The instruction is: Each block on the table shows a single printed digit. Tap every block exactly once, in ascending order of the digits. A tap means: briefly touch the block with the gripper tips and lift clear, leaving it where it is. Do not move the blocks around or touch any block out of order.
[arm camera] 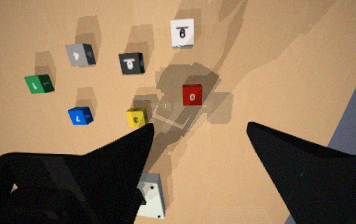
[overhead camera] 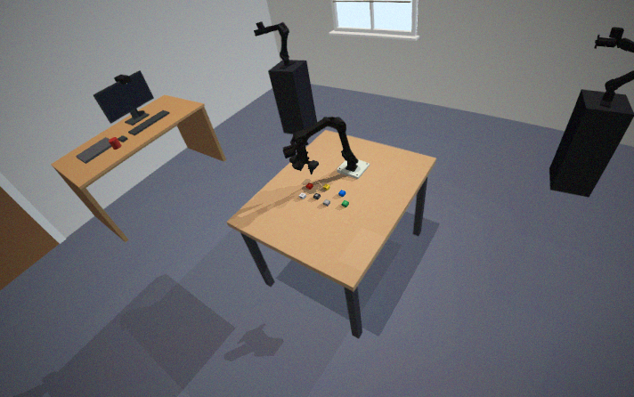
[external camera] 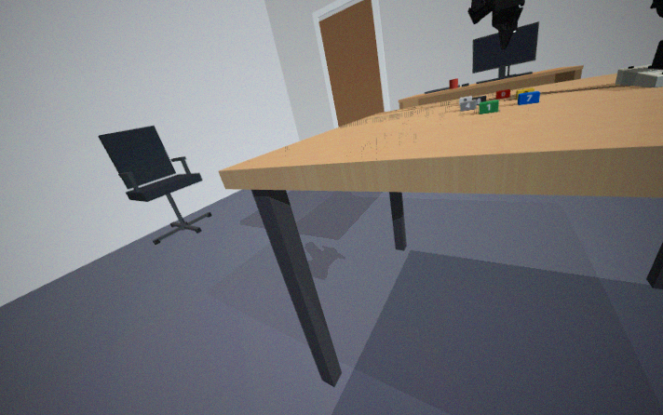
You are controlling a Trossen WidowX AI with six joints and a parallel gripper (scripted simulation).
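Now: the red block 12 cm below my gripper tip. From my gripper tip the other things lie so: black block (7 cm ahead, 9 cm to the left, 12 cm below); white block (9 cm ahead, 12 cm below); yellow block (3 cm behind, 11 cm to the left, 12 cm below).
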